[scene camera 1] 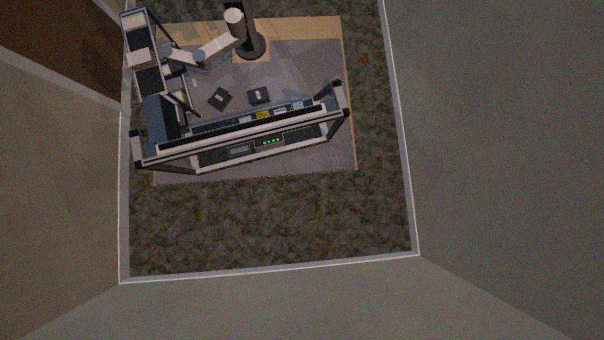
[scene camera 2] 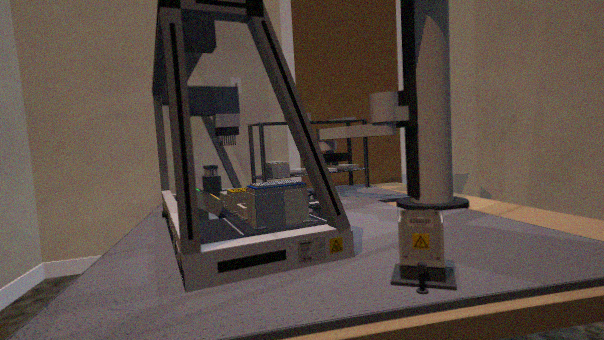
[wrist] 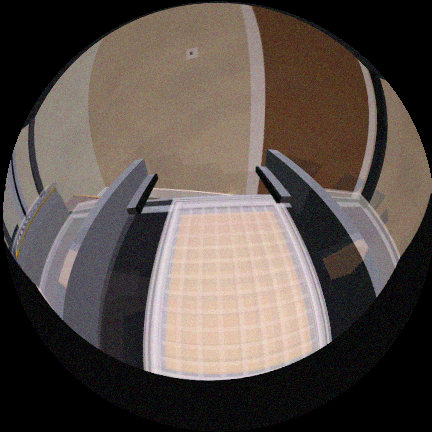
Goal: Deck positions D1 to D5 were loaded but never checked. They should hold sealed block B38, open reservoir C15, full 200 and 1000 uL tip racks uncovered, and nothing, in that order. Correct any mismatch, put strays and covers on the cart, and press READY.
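Where they show: gripper, fingertip midpoint: (wrist: 205,160); arm's base, origin of the base link: (scene camera 1: 250,46) (scene camera 2: 431,205).
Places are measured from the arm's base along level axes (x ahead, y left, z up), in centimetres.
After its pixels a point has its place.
Observation:
My gripper (wrist: 205,160) {x 28.7, y -62.1, z 15.3 cm} (scene camera 2: 337,156) is open and at the cart (scene camera 1: 158,60) (scene camera 2: 367,165) {x 2.2, y -52.7, z 12.9 cm}. In the wrist view a pale-rimmed plate with a grid of cream wells (wrist: 235,290) {x 25.1, y -54.1, z 12.9 cm} lies below and between the fingers, not gripped. In scene camera 1 the arm hides the gripper. On the deck stand a yellow rack (scene camera 1: 262,115) (scene camera 2: 236,190), a blue-topped rack (scene camera 1: 298,105) (scene camera 2: 277,185) and pale labware (scene camera 1: 280,110) {x 59.6, y 20.9, z 9.8 cm} between them. The gantry beam partly covers the deck; position labels, B38 and C15 cannot be read. The READY button cannot be made out.
The gantry beam (scene camera 1: 240,129) {x 86.6, y 5.0, z 52.6 cm} spans the deck. Green lights (scene camera 1: 271,141) and a small screen (scene camera 1: 240,149) {x 92.4, y 0.7, z 39.5 cm} are at its front. Two dark pads (scene camera 1: 219,99) {x 46.7, y -22.8, z 6.3 cm} (scene camera 1: 258,95) {x 45.6, y 5.5, z 6.5 cm} lie on the table. A pale box (scene camera 2: 277,169) stands on the cart. A yellow-edged grey rack (wrist: 42,235) {x 46.2, y -49.6, z 14.4 cm} is left of the fingers.

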